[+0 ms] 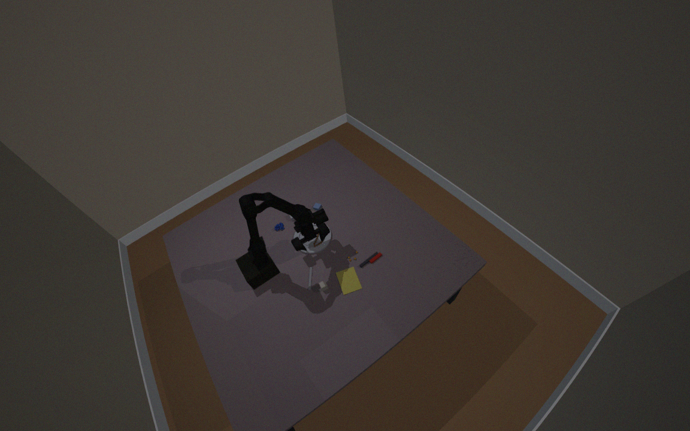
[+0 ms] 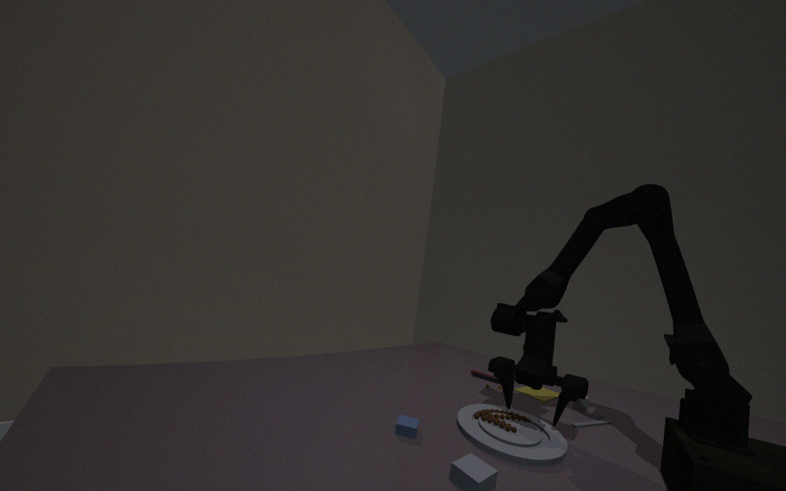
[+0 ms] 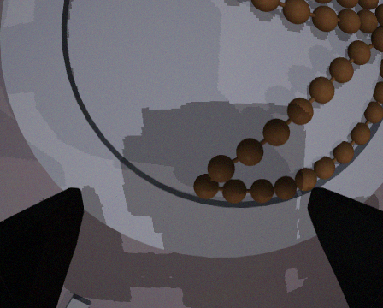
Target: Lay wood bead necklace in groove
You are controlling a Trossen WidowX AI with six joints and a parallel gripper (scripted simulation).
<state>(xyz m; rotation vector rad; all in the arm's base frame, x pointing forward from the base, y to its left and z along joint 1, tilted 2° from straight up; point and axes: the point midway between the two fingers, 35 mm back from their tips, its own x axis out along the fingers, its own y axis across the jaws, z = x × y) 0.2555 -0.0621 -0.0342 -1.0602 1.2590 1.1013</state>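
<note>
Now: the round bead board 30 mm ahead of my gripper tip, 60 mm to the left of it and 10 mm below it. From my gripper tip the other things lie so: small white cube: 100 mm behind, 200 mm to the right; then grey block: 40 mm ahead, 250 mm to the left, 10 mm below; then thin stick: 120 mm behind, 120 mm to the right, 20 mm below.
</note>
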